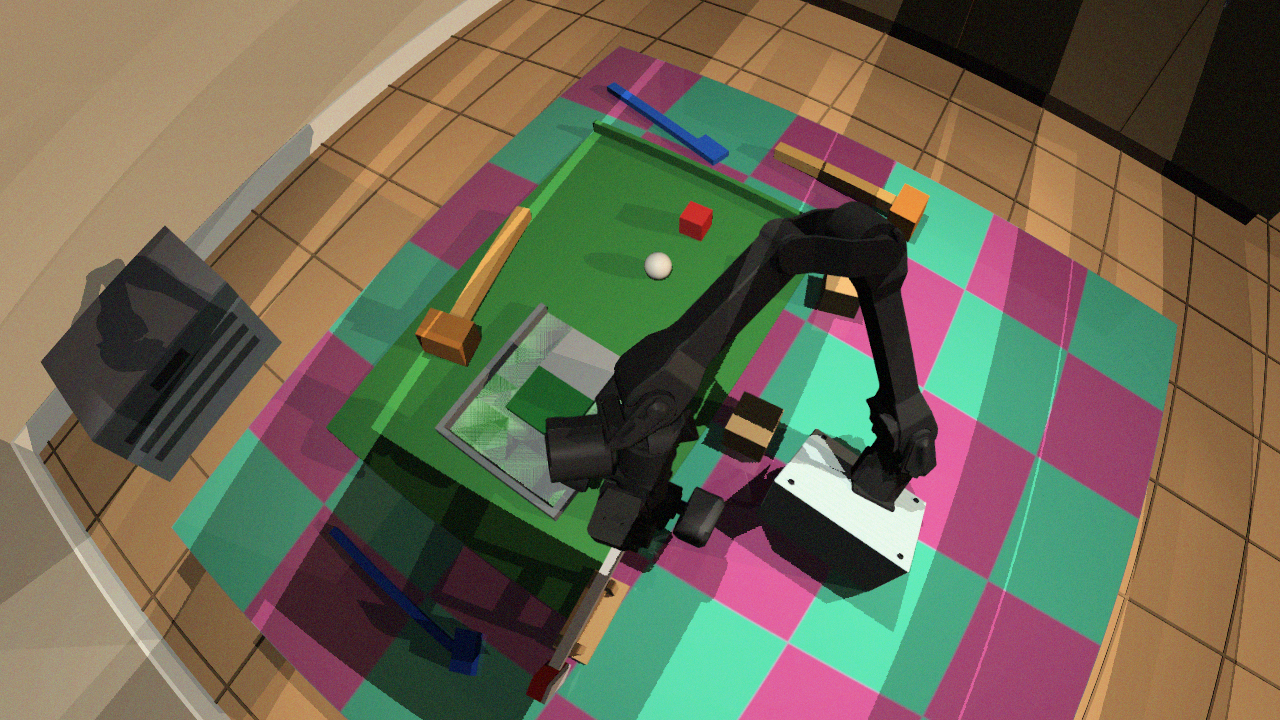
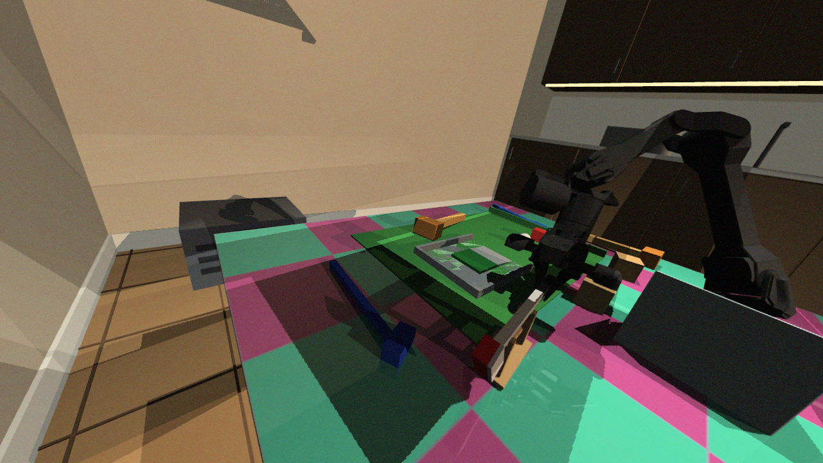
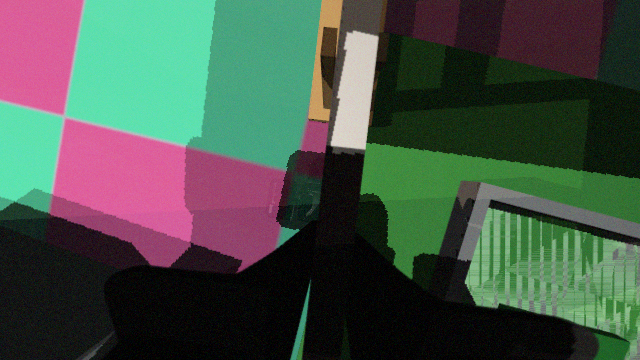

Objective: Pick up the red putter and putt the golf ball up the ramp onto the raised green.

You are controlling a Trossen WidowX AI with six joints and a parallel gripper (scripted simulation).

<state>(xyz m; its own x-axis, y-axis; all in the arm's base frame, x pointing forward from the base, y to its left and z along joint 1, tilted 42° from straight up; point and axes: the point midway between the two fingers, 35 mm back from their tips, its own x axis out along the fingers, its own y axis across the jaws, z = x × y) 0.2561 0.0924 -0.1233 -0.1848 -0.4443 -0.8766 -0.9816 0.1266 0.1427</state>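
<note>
The red putter lies 110 mm to the left of my gripper tip and 20 mm above it. From my gripper tip the other things lie so: white golf ball: 160 mm ahead, 380 mm to the right, 30 mm below; wooden stand: 130 mm to the left, 20 mm below; red cube: 140 mm ahead, 480 mm to the right, 30 mm below.
</note>
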